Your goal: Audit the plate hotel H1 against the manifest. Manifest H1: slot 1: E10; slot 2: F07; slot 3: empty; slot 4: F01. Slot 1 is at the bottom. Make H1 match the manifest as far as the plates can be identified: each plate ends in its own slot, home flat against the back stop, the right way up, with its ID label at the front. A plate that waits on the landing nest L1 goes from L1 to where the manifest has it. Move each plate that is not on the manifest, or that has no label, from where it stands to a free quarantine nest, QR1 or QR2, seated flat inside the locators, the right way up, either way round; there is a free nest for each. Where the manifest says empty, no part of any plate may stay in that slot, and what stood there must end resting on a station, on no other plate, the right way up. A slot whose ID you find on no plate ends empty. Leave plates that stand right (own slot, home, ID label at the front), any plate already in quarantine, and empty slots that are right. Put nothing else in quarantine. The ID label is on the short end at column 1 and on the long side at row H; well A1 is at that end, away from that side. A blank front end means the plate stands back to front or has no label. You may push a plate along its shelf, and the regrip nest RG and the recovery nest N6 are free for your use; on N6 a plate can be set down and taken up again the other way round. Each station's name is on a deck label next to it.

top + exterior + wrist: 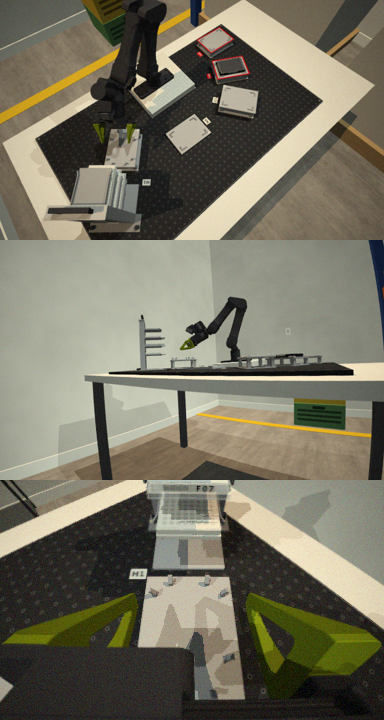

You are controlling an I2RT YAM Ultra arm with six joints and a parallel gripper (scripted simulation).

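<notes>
Right now my hand is 8 cm above the regrip nest. The rest, counted from my hand: H1 deck label: 16 cm ahead, 13 cm below; then white well plate: 14 cm ahead, 11 cm to the right, 3 cm below; then plate hotel H1: 20 cm ahead, 16 cm to the right, 2 cm above.
</notes>
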